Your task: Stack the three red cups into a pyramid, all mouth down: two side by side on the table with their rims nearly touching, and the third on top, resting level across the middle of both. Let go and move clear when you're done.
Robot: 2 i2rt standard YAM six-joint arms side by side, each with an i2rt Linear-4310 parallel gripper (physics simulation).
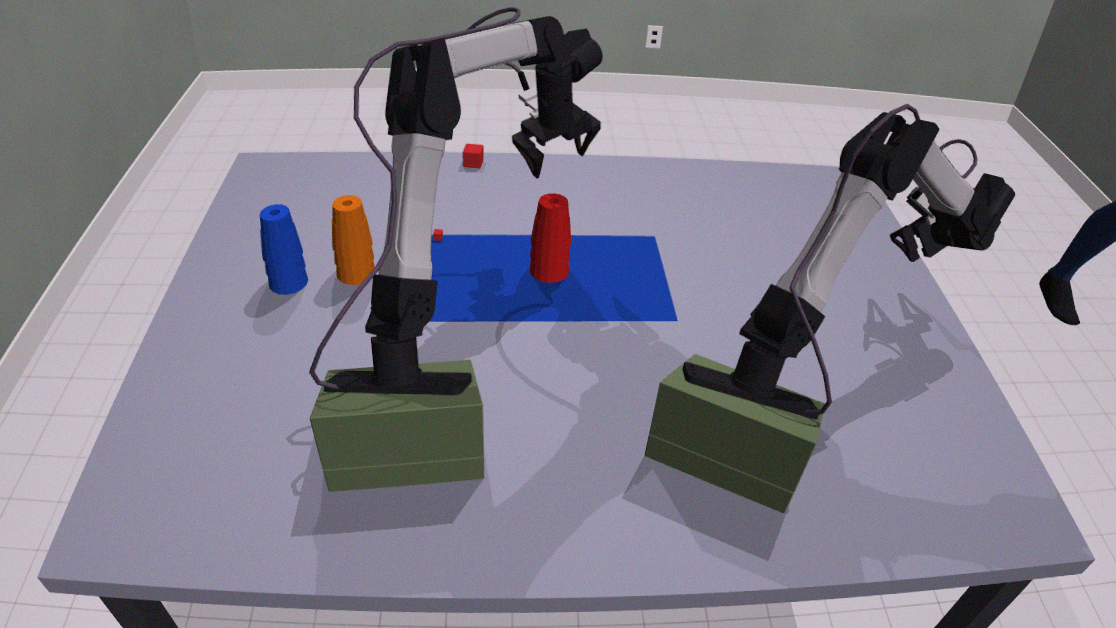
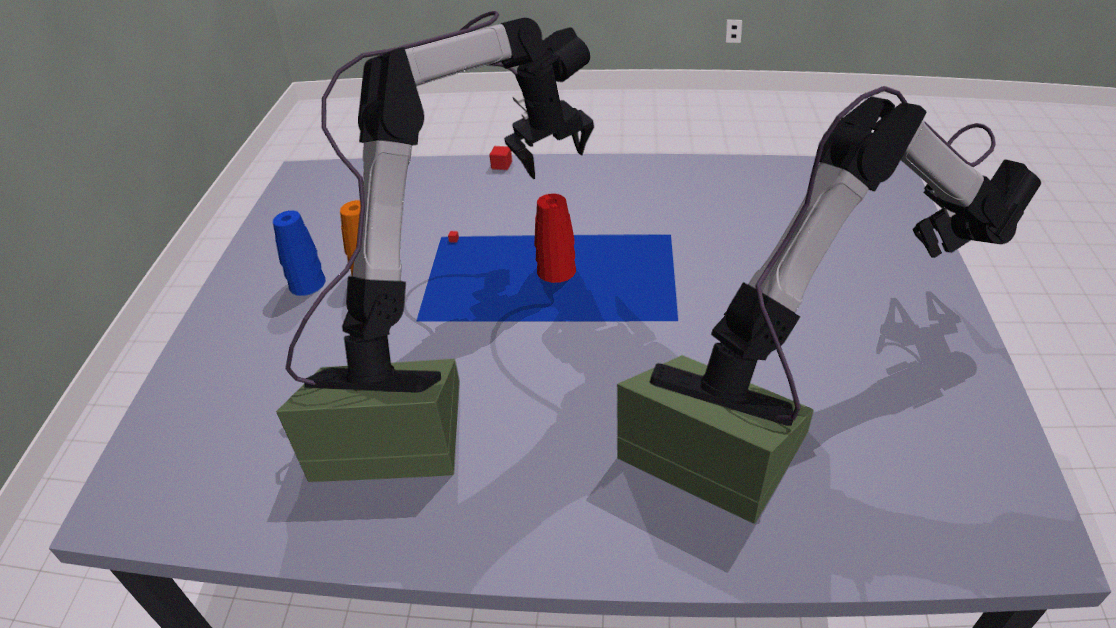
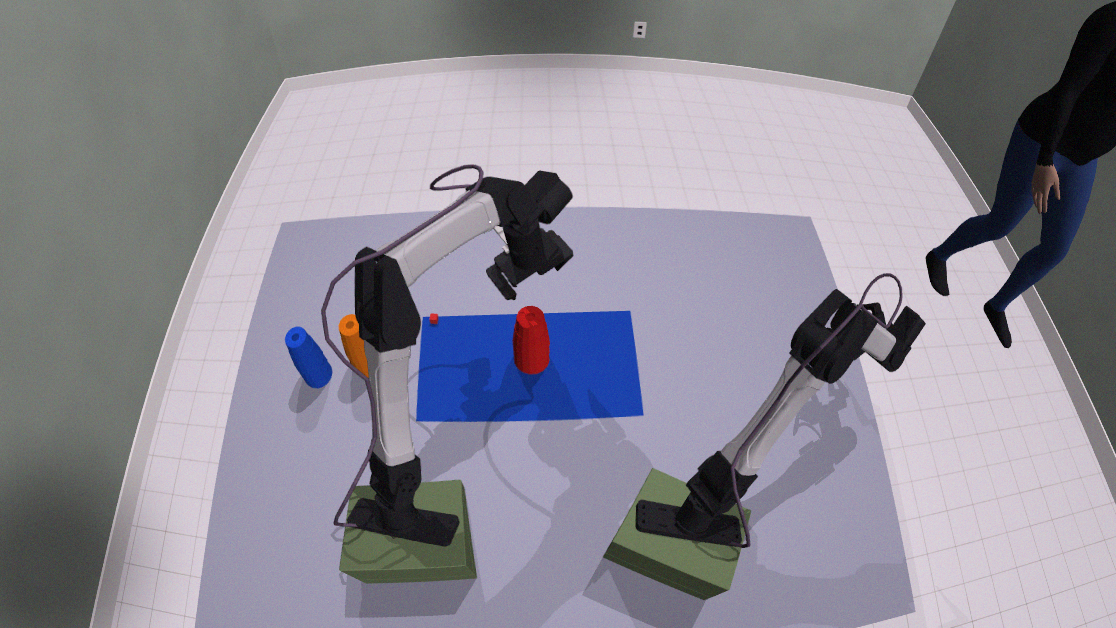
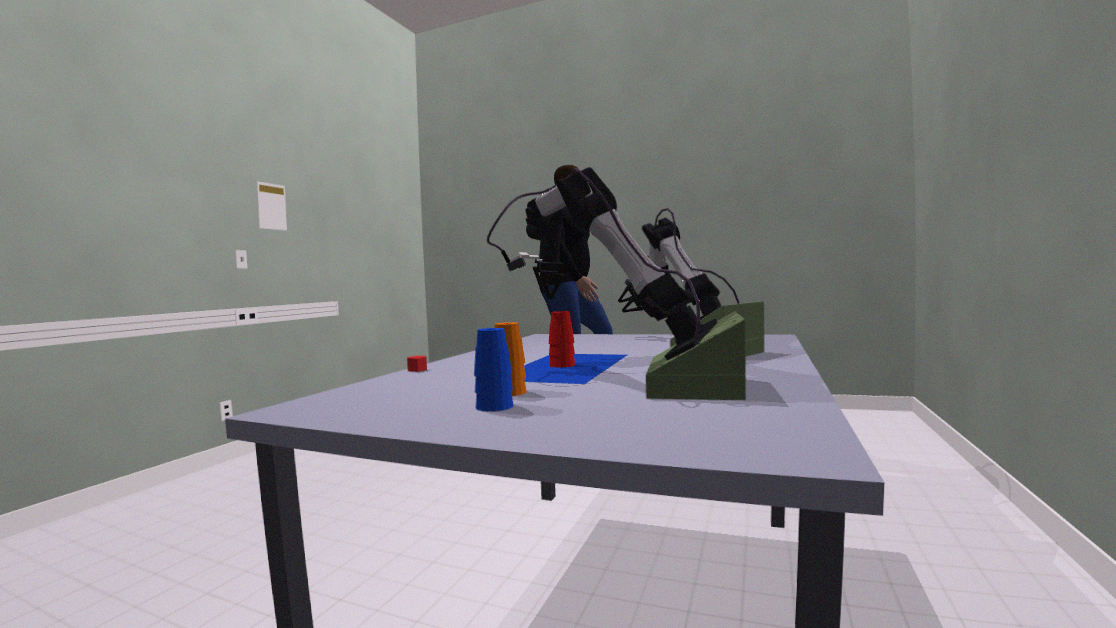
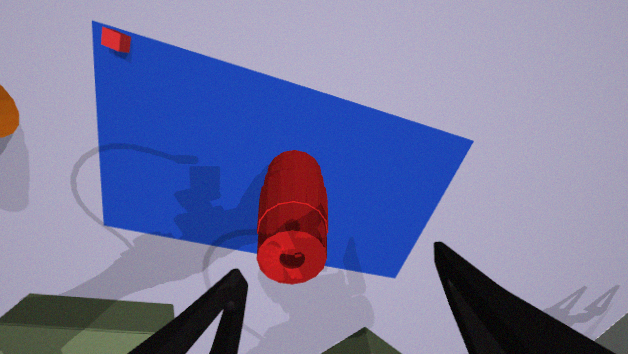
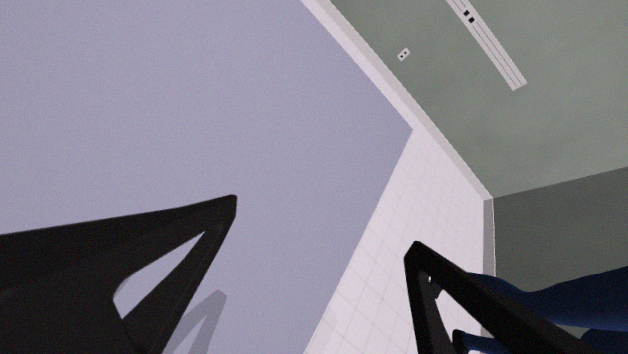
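Where they show: left gripper, between the fingertips: [image 1: 558,165] [image 2: 556,165] [image 3: 534,282] [image 4: 546,295] [image 5: 330,265]; right gripper, between the fingertips: [image 1: 909,225] [image 2: 935,218] [image 4: 620,306] [image 6: 324,228]; left arm's base, origin of its link: [image 1: 397,385] [image 2: 371,382] [image 3: 402,523] [image 4: 693,340]; right arm's base, origin of its link: [image 1: 749,393] [image 2: 721,397] [image 3: 689,525].
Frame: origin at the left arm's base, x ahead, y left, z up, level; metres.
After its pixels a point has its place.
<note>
The red cups [image 1: 550,242] @(x 0.405, y -0.133, z -0.015 m) [image 2: 554,242] @(x 0.407, y -0.140, z -0.015 m) [image 3: 531,343] @(x 0.409, y -0.136, z 0.007 m) [image 4: 561,339] @(x 0.418, y -0.099, z -0.025 m) [image 5: 293,190] @(x 0.467, y -0.112, z 0.002 m) stand mouth down, nested in one upright tower on the blue mat [image 1: 624,265] @(x 0.492, y -0.262, z -0.104 m) [image 2: 632,265] @(x 0.489, y -0.261, z -0.103 m) [image 3: 600,343] @(x 0.507, y -0.259, z -0.103 m) [image 5: 175,90] @(x 0.463, y 0.040, z -0.103 m). The lower cups show as bands beneath the top one. My left gripper [image 1: 560,164] @(x 0.483, y -0.125, z 0.096 m) [image 2: 557,164] @(x 0.483, y -0.125, z 0.096 m) [image 5: 330,265] @(x 0.483, y -0.125, z 0.096 m) is open and empty, pointing down, high above the table and above the level of the tower's top; it touches no cup. My right gripper [image 6: 324,228] @(x 0.608, y -0.793, z 0.023 m) is open and empty, raised over the table's right side, far from the cups.
A blue cup tower [image 1: 283,249] @(x 0.257, y 0.308, z -0.008 m) [image 4: 493,371] @(x 0.257, y 0.353, z -0.027 m) and an orange one [image 1: 352,240] @(x 0.311, y 0.200, z -0.007 m) [image 4: 512,359] @(x 0.311, y 0.235, z -0.025 m) stand left of the mat. A small red cube [image 2: 452,236] @(x 0.474, y 0.100, z -0.089 m) [image 5: 115,39] @(x 0.483, y 0.098, z -0.088 m) lies at the mat's far left corner, a larger one [image 2: 500,157] @(x 0.754, y 0.109, z -0.070 m) near the far table edge. A person [image 3: 1084,85] stands right of the table.
</note>
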